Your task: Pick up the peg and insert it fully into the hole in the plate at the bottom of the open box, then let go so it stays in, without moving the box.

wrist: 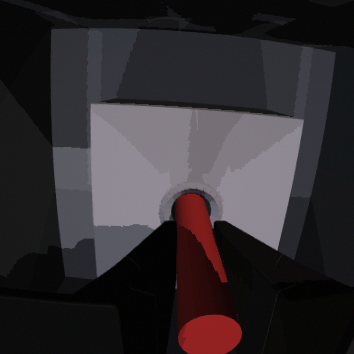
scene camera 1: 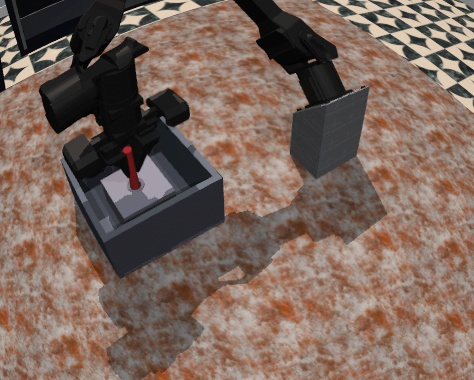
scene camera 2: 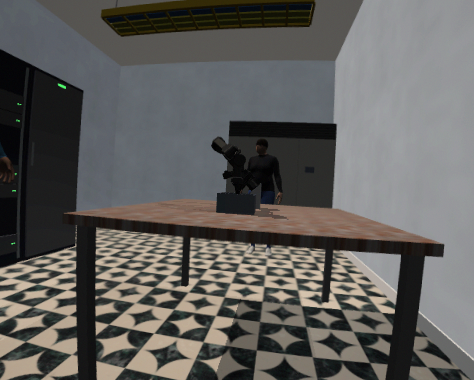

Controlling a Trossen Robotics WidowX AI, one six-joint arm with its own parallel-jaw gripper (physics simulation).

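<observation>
I can see my gripper [scene camera 1: 132, 173] [wrist: 194, 231]. There's also a dark grey box [scene camera 1: 198, 206] [wrist: 289, 64] [scene camera 2: 242, 203]. And I see a pale square plate [scene camera 1: 127, 204] [wrist: 144, 153], but scene camera 2 misses the plate, which is hidden by the dark grey box.
</observation>
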